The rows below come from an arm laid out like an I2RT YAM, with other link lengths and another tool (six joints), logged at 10 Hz.
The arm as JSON. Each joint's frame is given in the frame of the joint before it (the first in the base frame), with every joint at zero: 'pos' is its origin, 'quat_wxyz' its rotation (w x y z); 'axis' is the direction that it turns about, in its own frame. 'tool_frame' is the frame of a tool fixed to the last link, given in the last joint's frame.
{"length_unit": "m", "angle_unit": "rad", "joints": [
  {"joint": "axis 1", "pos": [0.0, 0.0, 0.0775], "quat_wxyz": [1.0, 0.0, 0.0, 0.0], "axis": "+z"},
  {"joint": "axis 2", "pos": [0.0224, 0.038, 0.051], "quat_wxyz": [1.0, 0.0, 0.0, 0.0], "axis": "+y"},
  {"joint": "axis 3", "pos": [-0.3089, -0.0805, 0.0], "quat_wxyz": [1.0, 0.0, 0.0, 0.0], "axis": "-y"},
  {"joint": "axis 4", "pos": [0.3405, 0.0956, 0.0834], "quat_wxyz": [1.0, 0.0, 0.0, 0.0], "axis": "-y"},
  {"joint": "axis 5", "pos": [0.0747, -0.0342, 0.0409], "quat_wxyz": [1.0, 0.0, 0.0, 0.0], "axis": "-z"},
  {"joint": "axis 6", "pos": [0.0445, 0.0, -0.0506], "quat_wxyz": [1.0, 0.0, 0.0, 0.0], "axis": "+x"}
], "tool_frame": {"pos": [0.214, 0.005, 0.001], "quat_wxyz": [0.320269, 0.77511, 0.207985, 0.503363]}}
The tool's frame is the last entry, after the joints.
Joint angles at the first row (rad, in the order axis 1, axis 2, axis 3, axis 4, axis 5, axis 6):
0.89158, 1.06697, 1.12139, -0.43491, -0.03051, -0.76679
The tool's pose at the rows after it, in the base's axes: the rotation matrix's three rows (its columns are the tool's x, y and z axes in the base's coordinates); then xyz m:
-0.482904, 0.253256, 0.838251; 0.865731, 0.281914, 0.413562; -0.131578, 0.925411, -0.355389; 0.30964, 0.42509, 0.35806
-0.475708, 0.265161, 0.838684; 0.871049, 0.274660, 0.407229; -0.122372, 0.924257, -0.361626; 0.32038, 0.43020, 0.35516
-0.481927, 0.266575, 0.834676; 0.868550, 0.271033, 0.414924; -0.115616, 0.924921, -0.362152; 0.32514, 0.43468, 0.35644
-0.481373, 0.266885, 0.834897; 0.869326, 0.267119, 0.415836; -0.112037, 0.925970, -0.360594; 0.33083, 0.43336, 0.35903
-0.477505, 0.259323, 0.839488; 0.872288, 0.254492, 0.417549; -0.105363, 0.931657, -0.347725; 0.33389, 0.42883, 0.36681
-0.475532, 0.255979, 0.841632; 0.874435, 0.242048, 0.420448; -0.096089, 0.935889, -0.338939; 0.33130, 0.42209, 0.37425
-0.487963, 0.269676, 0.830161; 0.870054, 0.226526, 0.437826; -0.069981, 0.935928, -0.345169; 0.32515, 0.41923, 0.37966
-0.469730, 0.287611, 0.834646; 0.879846, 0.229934, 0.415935; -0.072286, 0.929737, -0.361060; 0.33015, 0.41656, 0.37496
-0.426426, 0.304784, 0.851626; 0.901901, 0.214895, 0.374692; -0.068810, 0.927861, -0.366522; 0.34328, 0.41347, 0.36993
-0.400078, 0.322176, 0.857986; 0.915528, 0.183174, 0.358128; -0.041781, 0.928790, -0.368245; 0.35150, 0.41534, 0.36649
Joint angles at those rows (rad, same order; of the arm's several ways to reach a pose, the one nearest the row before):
0.88778, 1.10294, 1.12642, -0.41139, -0.01905, -0.76862
0.87473, 1.13539, 1.13919, -0.39389, -0.02626, -0.75977
0.86481, 1.15528, 1.15318, -0.38578, -0.04404, -0.76010
0.84749, 1.16294, 1.16292, -0.38511, -0.06052, -0.76383
0.83212, 1.15341, 1.16582, -0.38225, -0.07236, -0.76671
0.82288, 1.12942, 1.16145, -0.38947, -0.08135, -0.76403
0.81280, 1.11235, 1.16231, -0.40322, -0.11186, -0.74677
0.81110, 1.12188, 1.16894, -0.41623, -0.09398, -0.73673
0.80974, 1.13771, 1.16683, -0.40094, -0.05133, -0.71450
0.80992, 1.14913, 1.15427, -0.36655, -0.03257, -0.67986

